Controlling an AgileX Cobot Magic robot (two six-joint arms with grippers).
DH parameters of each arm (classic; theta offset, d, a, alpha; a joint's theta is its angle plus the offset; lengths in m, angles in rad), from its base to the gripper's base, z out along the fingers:
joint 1: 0 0.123 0 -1.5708
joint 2: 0.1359 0 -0.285 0
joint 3: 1.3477 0 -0.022 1.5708
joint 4: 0 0.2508 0 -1.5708
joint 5: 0 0 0.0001 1.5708
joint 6: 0 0.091 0 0
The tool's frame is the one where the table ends.
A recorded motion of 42 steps. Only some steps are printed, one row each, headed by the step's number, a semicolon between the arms.
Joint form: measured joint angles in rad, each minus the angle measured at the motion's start. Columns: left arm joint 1, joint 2, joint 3, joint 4, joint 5, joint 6; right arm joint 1, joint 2, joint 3, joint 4, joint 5, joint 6.
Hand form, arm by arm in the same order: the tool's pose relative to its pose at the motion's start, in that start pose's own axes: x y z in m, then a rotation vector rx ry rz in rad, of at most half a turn. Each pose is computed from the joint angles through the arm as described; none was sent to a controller.
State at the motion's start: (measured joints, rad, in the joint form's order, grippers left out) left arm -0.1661 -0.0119 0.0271 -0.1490 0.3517 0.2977; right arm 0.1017 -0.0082 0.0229 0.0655 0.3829 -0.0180
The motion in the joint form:
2: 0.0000 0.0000 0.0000 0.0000 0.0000 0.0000; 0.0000 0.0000 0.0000 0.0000 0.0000 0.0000
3: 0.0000 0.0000 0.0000 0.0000 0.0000 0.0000; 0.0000 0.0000 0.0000 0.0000 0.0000 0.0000
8: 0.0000 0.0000 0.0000 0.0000 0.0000 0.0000; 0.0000 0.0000 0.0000 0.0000 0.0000 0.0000
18: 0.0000 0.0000 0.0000 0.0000 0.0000 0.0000; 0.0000 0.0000 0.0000 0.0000 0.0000 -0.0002
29: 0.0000 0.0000 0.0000 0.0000 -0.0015 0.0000; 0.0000 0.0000 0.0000 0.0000 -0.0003 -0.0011
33: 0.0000 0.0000 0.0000 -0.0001 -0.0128 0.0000; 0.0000 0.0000 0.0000 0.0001 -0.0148 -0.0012
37: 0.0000 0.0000 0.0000 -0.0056 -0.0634 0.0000; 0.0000 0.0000 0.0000 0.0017 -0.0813 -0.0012
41: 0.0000 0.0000 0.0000 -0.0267 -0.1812 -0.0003; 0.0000 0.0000 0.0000 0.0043 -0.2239 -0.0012
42: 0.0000 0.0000 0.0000 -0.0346 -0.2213 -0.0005; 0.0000 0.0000 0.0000 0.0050 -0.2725 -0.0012
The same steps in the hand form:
2: 0.0000 0.0000 0.0000 0.0000 0.0000 0.0000; 0.0000 0.0000 0.0000 0.0000 0.0000 0.0000
3: 0.0000 0.0000 0.0000 0.0000 0.0000 0.0000; 0.0000 0.0000 0.0000 0.0000 0.0000 0.0000
8: 0.0000 0.0000 0.0000 0.0000 0.0000 0.0000; 0.0000 0.0000 0.0000 0.0000 0.0000 0.0000
18: 0.0000 0.0000 0.0000 0.0000 0.0000 0.0000; 0.0000 0.0000 0.0000 0.0000 0.0000 -0.0002
29: -0.0001 0.0000 0.0000 -0.0004 -0.0014 0.0000; 0.0000 0.0000 0.0000 0.0000 -0.0003 -0.0011
33: -0.0011 0.0003 0.0000 -0.0037 -0.0122 -0.0001; -0.0013 0.0000 0.0000 0.0002 -0.0148 -0.0011
37: -0.0056 0.0016 -0.0002 -0.0169 -0.0611 -0.0053; -0.0074 -0.0001 -0.0003 0.0009 -0.0813 0.0004
41: -0.0158 0.0044 -0.0015 -0.0465 -0.1753 -0.0261; -0.0202 -0.0003 -0.0022 0.0030 -0.2239 0.0030
42: -0.0192 0.0055 -0.0022 -0.0569 -0.2140 -0.0342; -0.0245 -0.0004 -0.0033 0.0038 -0.2725 0.0037

